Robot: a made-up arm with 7 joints. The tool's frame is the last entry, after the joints.
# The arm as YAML. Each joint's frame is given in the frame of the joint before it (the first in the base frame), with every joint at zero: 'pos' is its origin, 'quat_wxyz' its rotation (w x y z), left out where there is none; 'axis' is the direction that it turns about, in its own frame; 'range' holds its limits. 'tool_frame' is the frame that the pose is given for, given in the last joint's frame.
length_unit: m
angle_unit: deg
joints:
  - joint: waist
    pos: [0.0, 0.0, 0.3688]
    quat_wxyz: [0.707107, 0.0, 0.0, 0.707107]
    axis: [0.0, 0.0, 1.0]
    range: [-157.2, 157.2]
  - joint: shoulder
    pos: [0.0, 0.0, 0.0]
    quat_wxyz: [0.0, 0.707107, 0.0, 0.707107]
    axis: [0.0, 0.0, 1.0]
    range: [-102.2, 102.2]
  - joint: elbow
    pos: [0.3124, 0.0, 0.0]
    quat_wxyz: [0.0, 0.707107, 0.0, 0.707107]
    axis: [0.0, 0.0, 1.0]
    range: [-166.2, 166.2]
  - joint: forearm
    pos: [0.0, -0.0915, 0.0]
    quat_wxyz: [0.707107, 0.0, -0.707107, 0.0]
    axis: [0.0, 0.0, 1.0]
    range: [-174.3, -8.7]
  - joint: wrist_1
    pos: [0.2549, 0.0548, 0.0]
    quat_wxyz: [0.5, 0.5, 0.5, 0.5]
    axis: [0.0, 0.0, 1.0]
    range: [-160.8, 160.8]
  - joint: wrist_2
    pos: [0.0, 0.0, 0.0]
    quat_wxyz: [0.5, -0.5, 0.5, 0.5]
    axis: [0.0, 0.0, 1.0]
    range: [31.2, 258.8]
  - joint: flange
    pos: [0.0, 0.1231, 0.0]
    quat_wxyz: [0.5, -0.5, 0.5, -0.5]
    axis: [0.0, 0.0, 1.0]
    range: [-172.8, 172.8]
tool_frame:
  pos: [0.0, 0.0, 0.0]
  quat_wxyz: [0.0, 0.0, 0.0, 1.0]
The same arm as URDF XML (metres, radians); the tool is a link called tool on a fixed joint. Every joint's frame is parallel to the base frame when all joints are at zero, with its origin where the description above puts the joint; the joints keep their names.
<robot name="arm">
<joint name="waist" type="revolute"><parent link="base"/><child link="link1"/><origin xyz="0 0 0.3688"/><axis xyz="0 0 1"/><limit lower="-2.7437" upper="2.7437"/></joint>
<joint name="shoulder" type="revolute"><parent link="link1"/><child link="link2"/><origin xyz="0 0 0"/><axis xyz="0 1 0"/><limit lower="-1.7837" upper="1.7837"/></joint>
<joint name="elbow" type="revolute"><parent link="link2"/><child link="link3"/><origin xyz="0 0 0.3124"/><axis xyz="0 0 1"/><limit lower="-2.9007" upper="2.9007"/></joint>
<joint name="forearm" type="revolute"><parent link="link3"/><child link="link4"/><origin xyz="0.0915 0 0"/><axis xyz="0 -1 0"/><limit lower="-3.0421" upper="-0.1518"/></joint>
<joint name="wrist_1" type="revolute"><parent link="link4"/><child link="link5"/><origin xyz="-0.0548 0 0.2549"/><axis xyz="0 0 1"/><limit lower="-2.8065" upper="2.8065"/></joint>
<joint name="wrist_2" type="revolute"><parent link="link5"/><child link="link6"/><origin xyz="0 0 0"/><axis xyz="0 -1 0"/><limit lower="0.5445" upper="4.5169"/></joint>
<joint name="flange" type="revolute"><parent link="link6"/><child link="link7"/><origin xyz="0.1231 0 0"/><axis xyz="0 0 -1"/><limit lower="-3.0159" upper="3.0159"/></joint>
<joint name="tool_joint" type="fixed"><parent link="link7"/><child link="tool"/><origin xyz="0 0 0" rpy="3.1416 0 0"/></joint>
<link name="base"/>
<link name="link1"/>
<link name="link2"/>
<link name="link3"/>
<link name="link4"/>
<link name="link5"/>
<link name="link6"/>
<link name="link7"/>
<link name="tool"/>
</robot>

